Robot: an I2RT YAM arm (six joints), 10 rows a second.
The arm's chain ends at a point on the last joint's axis. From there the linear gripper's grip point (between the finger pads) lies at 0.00 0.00 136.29 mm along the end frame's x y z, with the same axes.
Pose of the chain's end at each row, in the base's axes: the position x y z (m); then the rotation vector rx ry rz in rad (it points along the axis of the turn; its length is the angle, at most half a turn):
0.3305, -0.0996, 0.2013, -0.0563, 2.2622, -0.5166
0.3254, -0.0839, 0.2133, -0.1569, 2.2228, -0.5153
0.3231, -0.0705, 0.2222, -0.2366, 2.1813, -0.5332
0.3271, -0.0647, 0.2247, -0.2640, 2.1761, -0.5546
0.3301, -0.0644, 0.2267, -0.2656, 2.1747, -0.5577
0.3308, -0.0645, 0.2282, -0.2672, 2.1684, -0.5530
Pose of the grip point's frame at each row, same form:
0.4289, -0.1469, 0.1197, -0.0563, 2.2622, -0.5166
0.4288, -0.1263, 0.1353, -0.1569, 2.2228, -0.5153
0.4304, -0.1103, 0.1482, -0.2366, 2.1813, -0.5332
0.4346, -0.1051, 0.1513, -0.2640, 2.1761, -0.5546
0.4377, -0.1050, 0.1535, -0.2656, 2.1747, -0.5577
0.4390, -0.1044, 0.1556, -0.2672, 2.1684, -0.5530

